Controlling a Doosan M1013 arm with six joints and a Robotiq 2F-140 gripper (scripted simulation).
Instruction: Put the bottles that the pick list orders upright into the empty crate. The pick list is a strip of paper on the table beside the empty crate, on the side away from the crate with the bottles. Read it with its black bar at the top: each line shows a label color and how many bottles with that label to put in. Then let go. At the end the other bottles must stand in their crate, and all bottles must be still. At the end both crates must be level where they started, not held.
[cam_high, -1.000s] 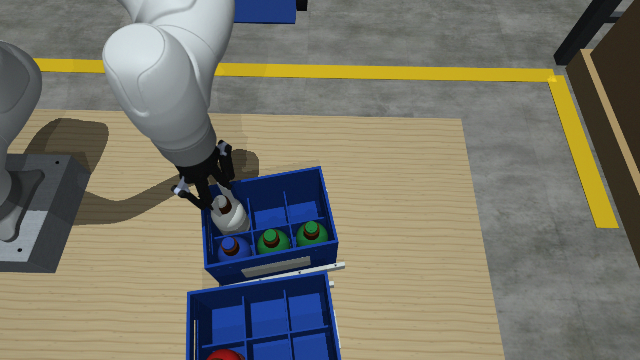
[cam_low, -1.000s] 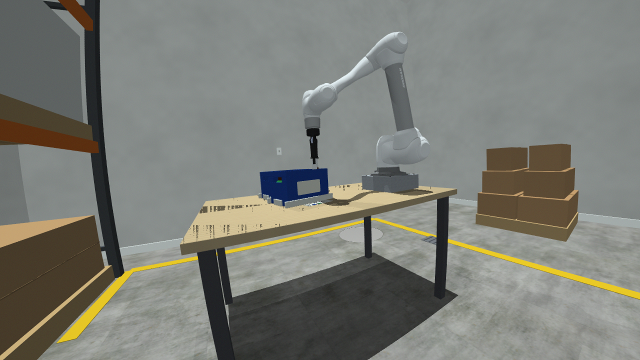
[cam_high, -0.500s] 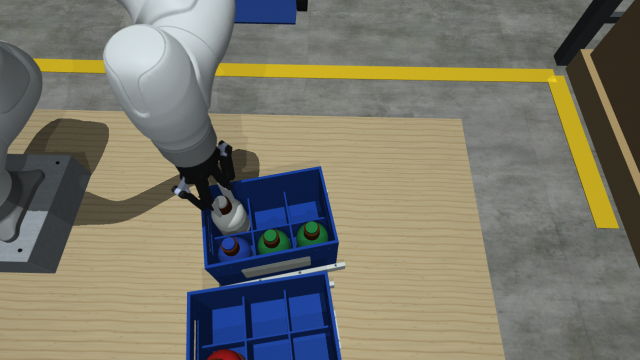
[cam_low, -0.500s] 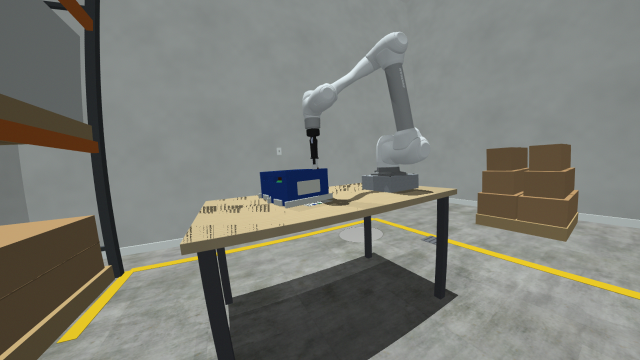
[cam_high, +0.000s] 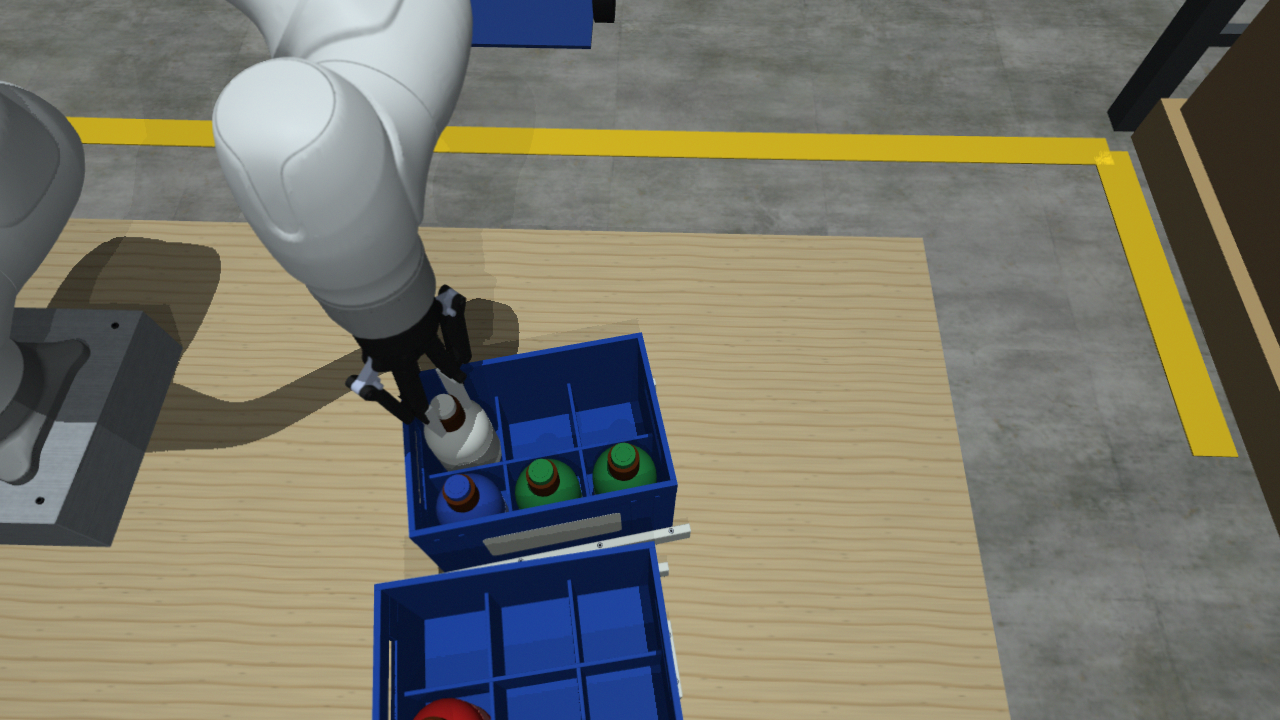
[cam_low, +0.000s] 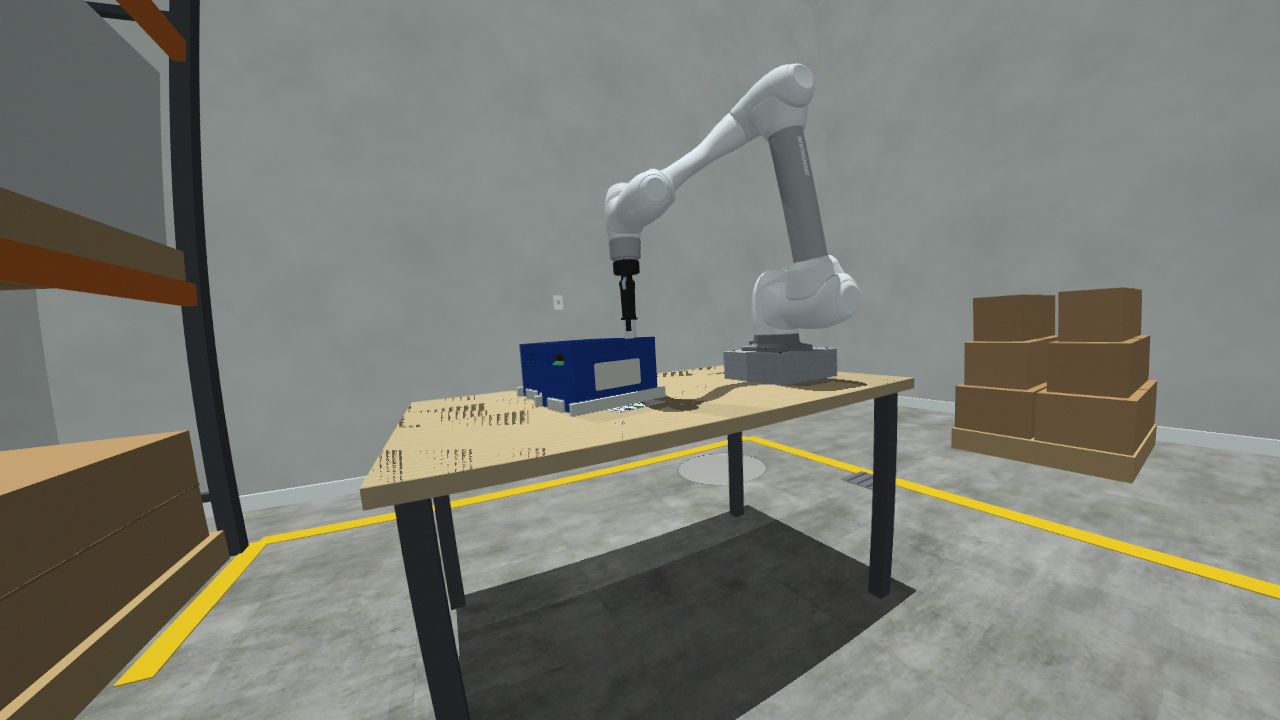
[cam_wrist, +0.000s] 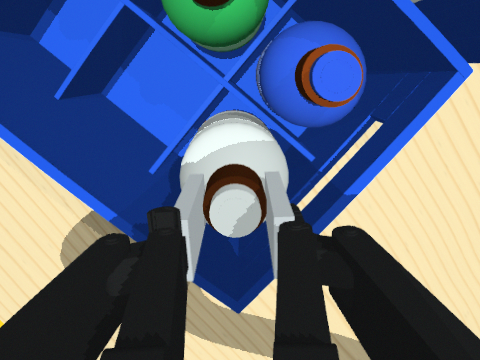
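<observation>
My gripper is now 8 cm above the white bottle. From my hand the other things lie so: pick list (5 cm ahead, 11 cm to the left, 19 cm below); then blue bottle (2 cm ahead, 8 cm to the right, 11 cm below); then red bottle (3 cm ahead, 31 cm to the right, 11 cm below).
</observation>
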